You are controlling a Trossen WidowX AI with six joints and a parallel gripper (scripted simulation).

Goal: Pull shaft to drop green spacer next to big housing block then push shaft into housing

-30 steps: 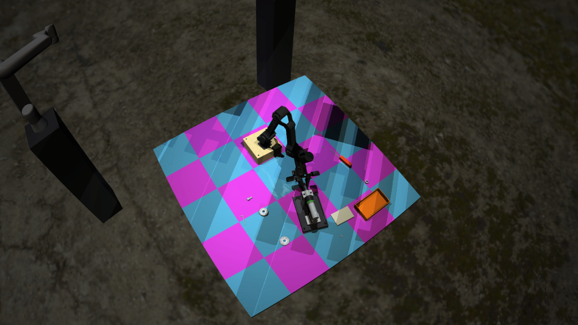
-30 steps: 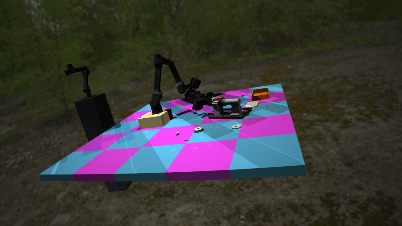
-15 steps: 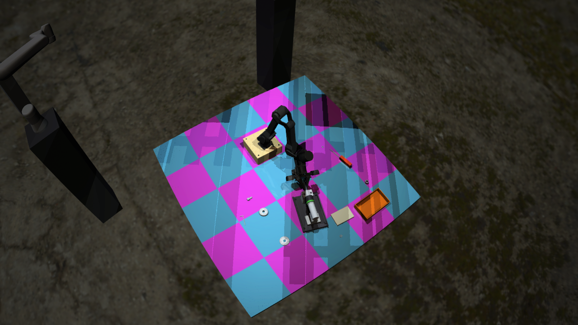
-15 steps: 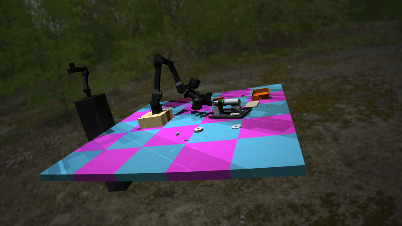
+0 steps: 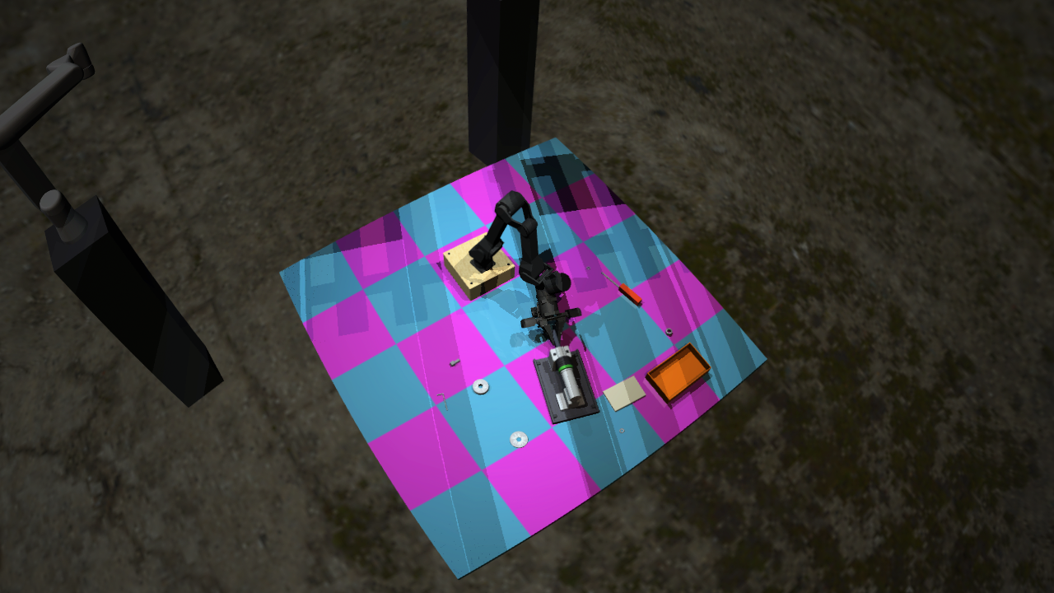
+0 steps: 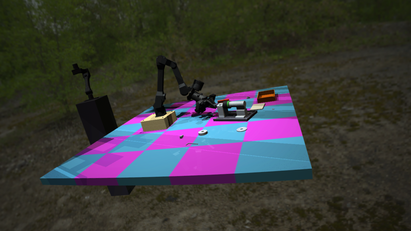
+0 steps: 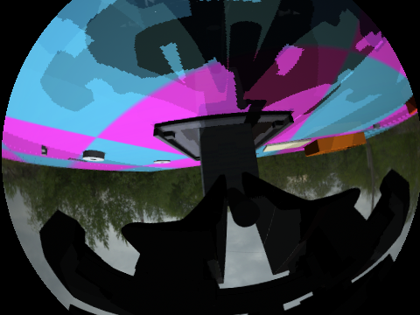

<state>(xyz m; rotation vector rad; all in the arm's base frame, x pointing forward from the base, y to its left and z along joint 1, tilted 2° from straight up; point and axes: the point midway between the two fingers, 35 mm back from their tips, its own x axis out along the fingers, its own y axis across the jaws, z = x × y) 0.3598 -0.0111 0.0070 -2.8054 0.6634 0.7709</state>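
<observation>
My gripper tip is 50 mm short of the thin shaft, 30 mm to the left of it and 20 mm below it. The rest, counted from my gripper tip: small bolt: 270 mm to the right, 180 mm behind, 60 mm below; card: 260 mm ahead, 70 mm to the left, 60 mm below; green spacer: 90 mm ahead, 40 mm to the right, 20 mm above.
</observation>
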